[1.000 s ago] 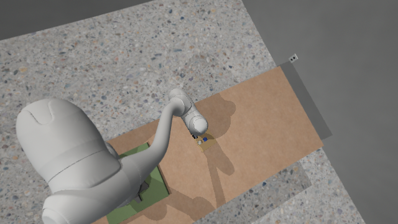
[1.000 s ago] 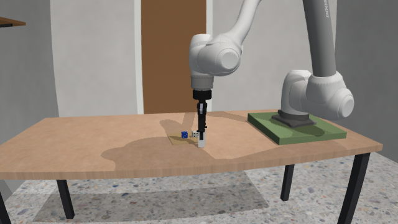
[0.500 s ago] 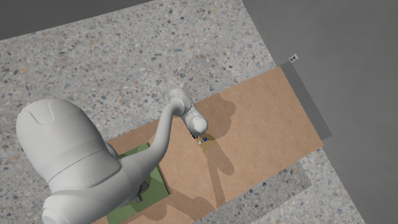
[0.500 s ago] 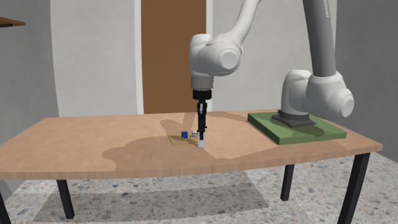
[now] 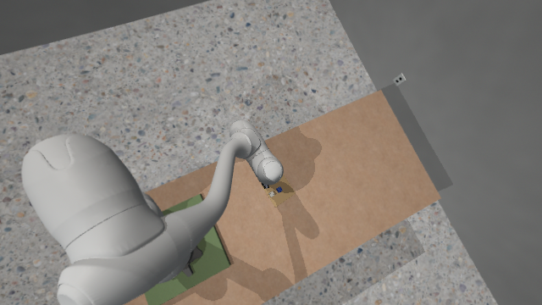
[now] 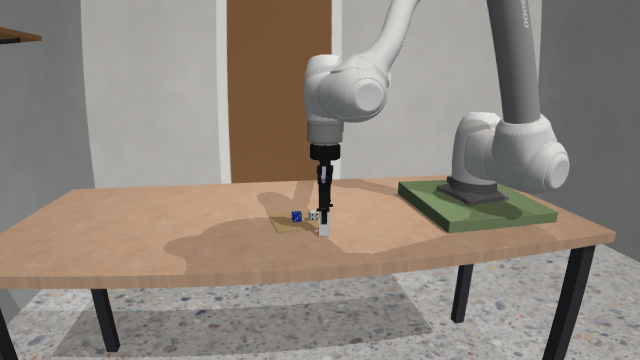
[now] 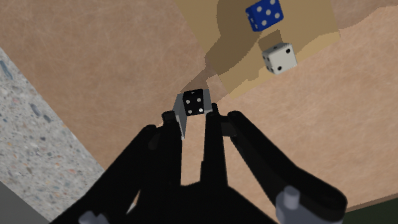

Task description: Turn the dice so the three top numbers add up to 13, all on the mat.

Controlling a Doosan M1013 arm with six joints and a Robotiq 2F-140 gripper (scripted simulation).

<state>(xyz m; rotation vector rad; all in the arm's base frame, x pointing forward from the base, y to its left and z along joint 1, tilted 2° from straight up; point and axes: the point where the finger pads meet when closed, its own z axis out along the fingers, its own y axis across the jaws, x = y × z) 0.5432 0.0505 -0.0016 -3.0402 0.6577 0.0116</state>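
Right now the black die is 2 cm below my hand. Also, from my hand: white die: 1 cm behind, 11 cm to the right, 2 cm below; blue die: 4 cm ahead, 11 cm to the right, 2 cm below; tan mat: 4 cm ahead, 11 cm to the right, 3 cm below.
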